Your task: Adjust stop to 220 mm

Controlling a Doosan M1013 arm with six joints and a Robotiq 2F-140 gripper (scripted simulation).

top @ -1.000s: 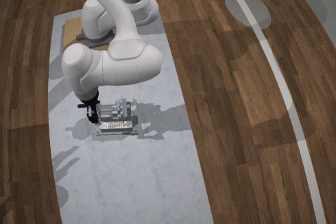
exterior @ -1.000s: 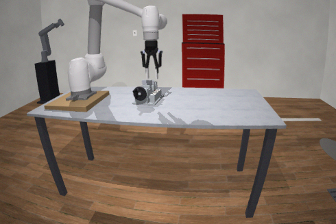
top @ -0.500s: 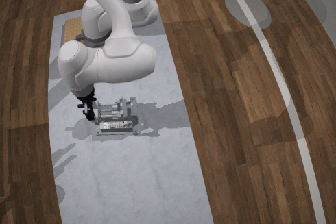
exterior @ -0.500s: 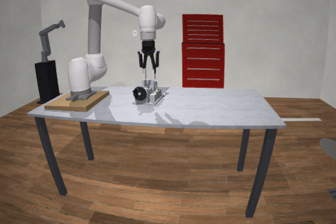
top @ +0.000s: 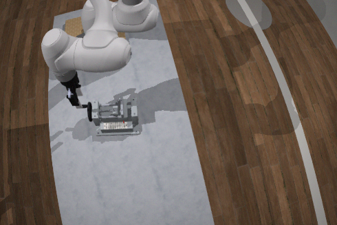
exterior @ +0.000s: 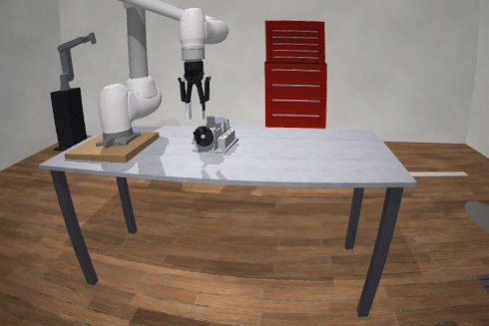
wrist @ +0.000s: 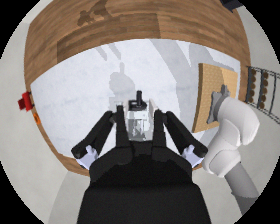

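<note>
Now: the black handwheel 90 mm below my hand and 10 mm to the left of it. Round my hand: grey stop fixture 180 mm to the left, 100 mm below, 50 mm ahead.
</note>
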